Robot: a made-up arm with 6 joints. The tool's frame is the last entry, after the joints. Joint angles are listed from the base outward.
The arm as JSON. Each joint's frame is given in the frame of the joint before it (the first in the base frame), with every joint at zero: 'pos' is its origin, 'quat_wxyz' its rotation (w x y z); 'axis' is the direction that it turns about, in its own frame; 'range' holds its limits. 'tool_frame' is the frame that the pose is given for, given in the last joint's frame.
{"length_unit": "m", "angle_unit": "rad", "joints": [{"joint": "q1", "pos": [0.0, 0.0, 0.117], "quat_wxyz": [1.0, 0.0, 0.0, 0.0], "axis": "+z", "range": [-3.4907, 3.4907]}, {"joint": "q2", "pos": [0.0, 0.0, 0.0], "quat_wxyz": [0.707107, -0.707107, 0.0, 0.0], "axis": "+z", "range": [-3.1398, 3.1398]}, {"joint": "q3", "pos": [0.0, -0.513, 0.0], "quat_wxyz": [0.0, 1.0, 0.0, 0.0], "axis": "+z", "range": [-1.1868, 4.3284]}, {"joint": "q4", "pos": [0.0, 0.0, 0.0], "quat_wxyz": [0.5, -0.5, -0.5, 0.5], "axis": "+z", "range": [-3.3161, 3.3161]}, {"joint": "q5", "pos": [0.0, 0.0, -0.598], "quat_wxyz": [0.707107, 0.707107, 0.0, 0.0], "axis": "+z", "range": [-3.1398, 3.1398]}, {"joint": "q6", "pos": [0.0, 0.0, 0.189], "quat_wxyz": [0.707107, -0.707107, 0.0, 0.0], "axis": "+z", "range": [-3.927, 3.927]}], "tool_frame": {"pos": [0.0, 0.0, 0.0], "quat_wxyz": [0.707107, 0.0, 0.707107, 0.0]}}
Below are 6 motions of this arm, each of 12 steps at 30 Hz.
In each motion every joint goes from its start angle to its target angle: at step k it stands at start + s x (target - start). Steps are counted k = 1, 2, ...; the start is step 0. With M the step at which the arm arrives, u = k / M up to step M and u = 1 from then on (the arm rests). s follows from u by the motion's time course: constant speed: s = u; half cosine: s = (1 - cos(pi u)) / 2; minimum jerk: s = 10 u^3 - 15 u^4 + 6 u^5.
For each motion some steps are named. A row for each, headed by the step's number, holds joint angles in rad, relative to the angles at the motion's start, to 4 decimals.
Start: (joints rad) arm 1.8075 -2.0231 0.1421 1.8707 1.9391 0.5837
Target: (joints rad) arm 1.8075 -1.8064 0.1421 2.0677 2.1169 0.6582
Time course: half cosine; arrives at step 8
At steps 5, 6, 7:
5: 0.0000 0.1498 0.0000 0.1362 0.1229 0.0515
6: 0.0000 0.1850 0.0000 0.1682 0.1518 0.0636
7: 0.0000 0.2085 0.0000 0.1895 0.1710 0.0717

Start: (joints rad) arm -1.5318 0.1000 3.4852 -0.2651 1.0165 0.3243
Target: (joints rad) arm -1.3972 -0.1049 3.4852 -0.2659 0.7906 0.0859
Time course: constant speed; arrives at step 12
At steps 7, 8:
7: 0.0785 -0.1195 0.0000 -0.0005 -0.1318 -0.1391
8: 0.0897 -0.1366 0.0000 -0.0005 -0.1506 -0.1589

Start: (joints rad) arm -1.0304 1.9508 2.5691 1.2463 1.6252 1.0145
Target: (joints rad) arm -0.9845 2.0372 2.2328 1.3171 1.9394 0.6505
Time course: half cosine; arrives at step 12
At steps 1, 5, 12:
1: 0.0008 0.0015 -0.0057 0.0012 0.0054 -0.0062
5: 0.0170 0.0320 -0.1246 0.0262 0.1164 -0.1349
12: 0.0459 0.0864 -0.3363 0.0708 0.3142 -0.3640

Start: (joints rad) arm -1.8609 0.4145 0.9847 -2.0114 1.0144 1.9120
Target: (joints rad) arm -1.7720 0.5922 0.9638 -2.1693 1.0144 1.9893
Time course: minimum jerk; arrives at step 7
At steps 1, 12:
1: 0.0021 0.0041 -0.0005 -0.0037 0.0000 0.0018
12: 0.0889 0.1777 -0.0209 -0.1579 0.0000 0.0773

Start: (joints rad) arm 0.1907 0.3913 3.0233 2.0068 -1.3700 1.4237
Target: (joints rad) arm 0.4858 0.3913 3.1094 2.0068 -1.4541 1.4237
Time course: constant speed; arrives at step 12
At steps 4, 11, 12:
4: 0.0984 0.0000 0.0287 0.0000 -0.0280 0.0000
11: 0.2705 0.0000 0.0789 0.0000 -0.0771 0.0000
12: 0.2951 0.0000 0.0861 0.0000 -0.0841 0.0000

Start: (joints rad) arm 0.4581 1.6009 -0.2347 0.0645 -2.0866 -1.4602
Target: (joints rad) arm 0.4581 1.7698 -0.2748 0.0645 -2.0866 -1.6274
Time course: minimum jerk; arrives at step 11
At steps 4, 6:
4: 0.0000 0.0434 -0.0103 0.0000 0.0000 -0.0429
6: 0.0000 0.0988 -0.0234 0.0000 0.0000 -0.0978

